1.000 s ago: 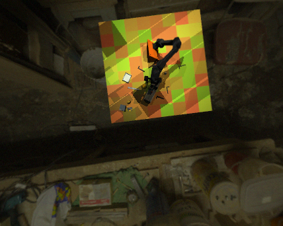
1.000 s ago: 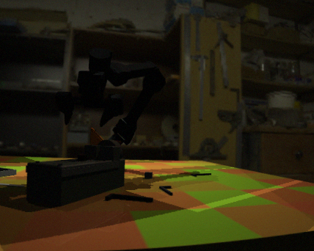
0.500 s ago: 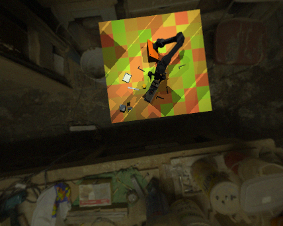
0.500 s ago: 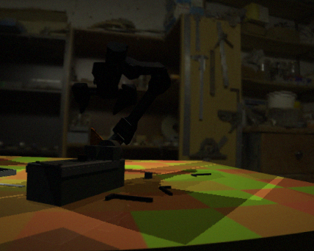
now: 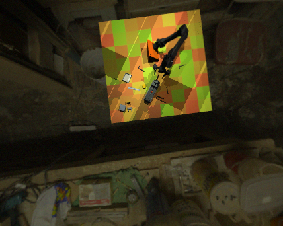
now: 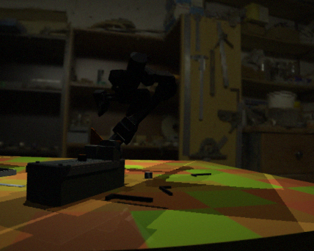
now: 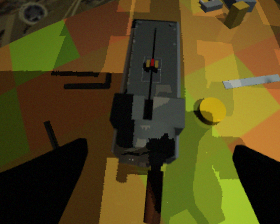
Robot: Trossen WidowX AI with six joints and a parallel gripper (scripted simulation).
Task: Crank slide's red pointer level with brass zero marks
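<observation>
Right now my gripper tip is 8 cm above the brown crank handle, 3 cm past it and 1 cm to the right of it. Round my gripper tip: yellow disc (19 cm below, 15 cm to the right, 4 cm ahead); then red pointer (14 cm ahead, 11 cm below, 7 cm to the right); then small cube (19 cm below, 13 cm to the left, 10 cm behind).
</observation>
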